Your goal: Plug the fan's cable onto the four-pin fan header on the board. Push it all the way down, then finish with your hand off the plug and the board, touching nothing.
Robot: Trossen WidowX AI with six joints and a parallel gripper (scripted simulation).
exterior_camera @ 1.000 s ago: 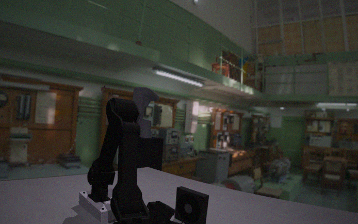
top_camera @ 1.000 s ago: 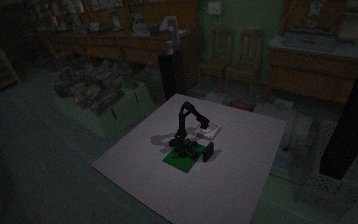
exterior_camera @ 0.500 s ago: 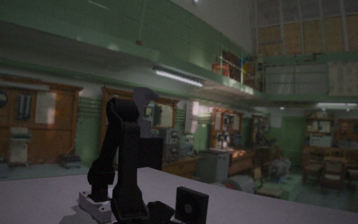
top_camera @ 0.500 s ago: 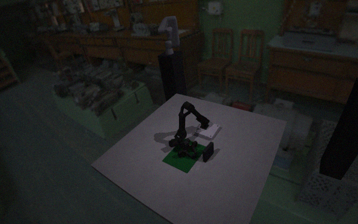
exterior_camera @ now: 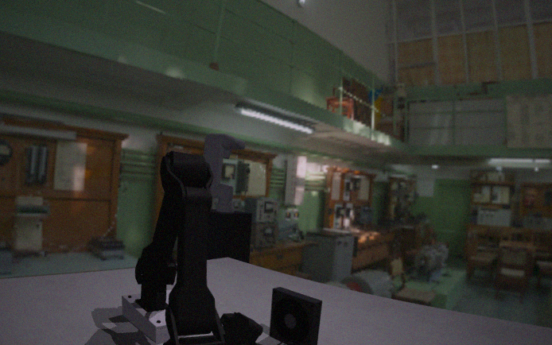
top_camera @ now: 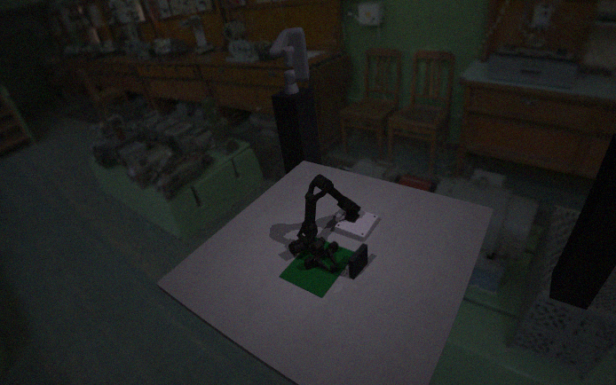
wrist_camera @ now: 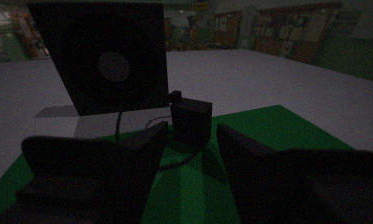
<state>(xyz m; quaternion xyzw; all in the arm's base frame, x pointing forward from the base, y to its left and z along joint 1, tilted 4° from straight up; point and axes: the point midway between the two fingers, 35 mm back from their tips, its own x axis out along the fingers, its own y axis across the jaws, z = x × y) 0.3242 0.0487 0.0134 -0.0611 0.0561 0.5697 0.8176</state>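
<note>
Now: the dark plug 1 cm to the left of my gripper tip. Round my gripper tip: black fan 9 cm to the left, 6 cm behind, 3 cm above; green board 8 cm to the right, 4 cm below.
</note>
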